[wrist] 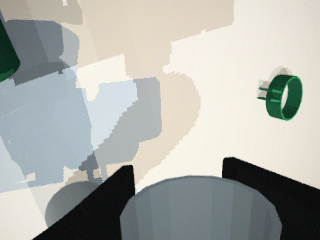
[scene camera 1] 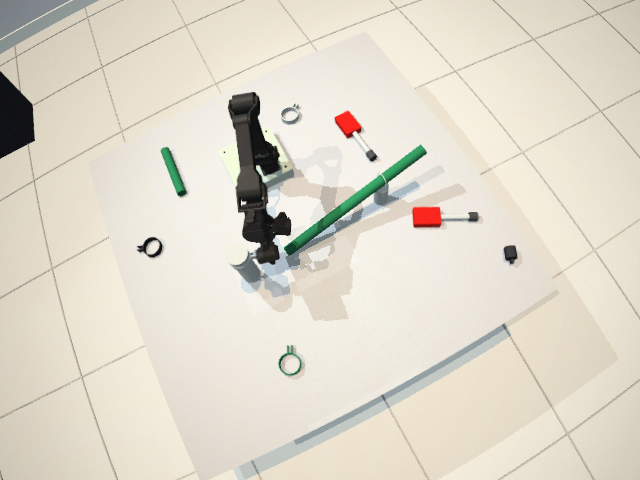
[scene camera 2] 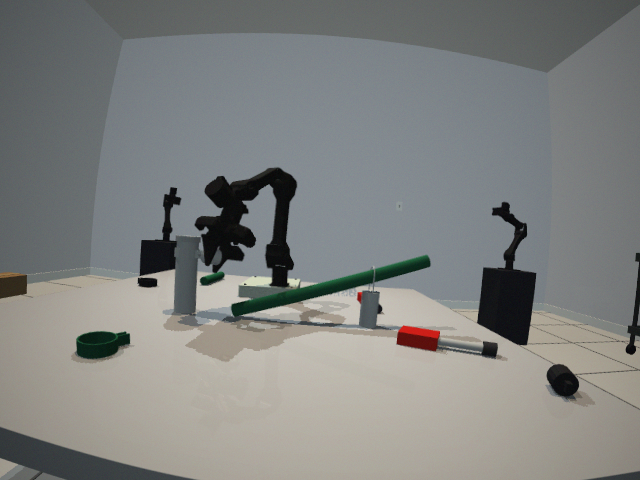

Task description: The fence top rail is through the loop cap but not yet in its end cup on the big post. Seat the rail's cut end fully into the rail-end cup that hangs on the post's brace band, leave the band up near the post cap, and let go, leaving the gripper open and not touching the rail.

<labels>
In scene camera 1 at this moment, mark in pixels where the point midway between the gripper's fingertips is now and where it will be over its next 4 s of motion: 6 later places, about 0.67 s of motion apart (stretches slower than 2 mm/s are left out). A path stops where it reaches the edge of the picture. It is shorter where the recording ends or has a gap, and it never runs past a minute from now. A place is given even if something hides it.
My gripper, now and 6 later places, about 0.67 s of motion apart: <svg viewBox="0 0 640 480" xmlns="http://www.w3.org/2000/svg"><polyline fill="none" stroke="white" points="273,259 272,256 272,252 271,251 279,242 295,227 308,205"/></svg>
</labels>
